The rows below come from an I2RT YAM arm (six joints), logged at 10 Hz.
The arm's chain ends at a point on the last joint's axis. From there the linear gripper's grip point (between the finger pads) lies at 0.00 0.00 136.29 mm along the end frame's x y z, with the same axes.
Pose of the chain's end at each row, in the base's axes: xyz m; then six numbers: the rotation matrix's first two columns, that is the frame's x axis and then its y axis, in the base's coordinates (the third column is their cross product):
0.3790, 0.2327, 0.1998, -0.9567, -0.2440, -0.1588, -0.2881, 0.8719, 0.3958
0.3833, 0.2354, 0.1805, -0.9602, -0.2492, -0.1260, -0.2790, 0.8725, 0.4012
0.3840, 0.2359, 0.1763, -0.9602, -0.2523, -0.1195, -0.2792, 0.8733, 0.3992
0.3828, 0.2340, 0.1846, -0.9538, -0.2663, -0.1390, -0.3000, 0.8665, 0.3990
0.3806, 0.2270, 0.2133, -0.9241, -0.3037, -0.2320, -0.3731, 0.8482, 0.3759
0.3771, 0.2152, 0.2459, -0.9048, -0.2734, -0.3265, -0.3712, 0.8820, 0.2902
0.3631, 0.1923, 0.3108, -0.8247, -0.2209, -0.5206, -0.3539, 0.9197, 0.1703
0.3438, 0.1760, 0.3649, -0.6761, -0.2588, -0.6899, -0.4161, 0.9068, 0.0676
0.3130, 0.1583, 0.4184, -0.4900, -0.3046, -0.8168, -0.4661, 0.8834, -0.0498
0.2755, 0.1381, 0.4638, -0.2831, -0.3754, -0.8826, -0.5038, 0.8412, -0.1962
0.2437, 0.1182, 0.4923, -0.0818, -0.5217, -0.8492, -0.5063, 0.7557, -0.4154
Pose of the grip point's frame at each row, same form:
0.3847, 0.2905, 0.0765, -0.9567, -0.2440, -0.1588, -0.2881, 0.8719, 0.3958
0.3847, 0.2927, 0.0568, -0.9602, -0.2492, -0.1260, -0.2790, 0.8725, 0.4012
0.3845, 0.2927, 0.0524, -0.9602, -0.2523, -0.1195, -0.2792, 0.8733, 0.3992
0.3847, 0.2916, 0.0611, -0.9538, -0.2663, -0.1390, -0.3000, 0.8665, 0.3990
0.3919, 0.2861, 0.0910, -0.9241, -0.3037, -0.2320, -0.3731, 0.8482, 0.3759
0.4055, 0.2675, 0.1233, -0.9048, -0.2734, -0.3265, -0.3712, 0.8820, 0.2902
0.4232, 0.2366, 0.1968, -0.8247, -0.2209, -0.5206, -0.3539, 0.9197, 0.1703
0.4267, 0.2214, 0.2667, -0.6761, -0.2588, -0.6899, -0.4161, 0.9068, 0.0676
0.4134, 0.2069, 0.3401, -0.4900, -0.3046, -0.8168, -0.4661, 0.8834, -0.0498
0.3867, 0.1911, 0.4056, -0.2831, -0.3754, -0.8826, -0.5038, 0.8412, -0.1962
0.3607, 0.1722, 0.4479, -0.0818, -0.5217, -0.8492, -0.5063, 0.7557, -0.4154

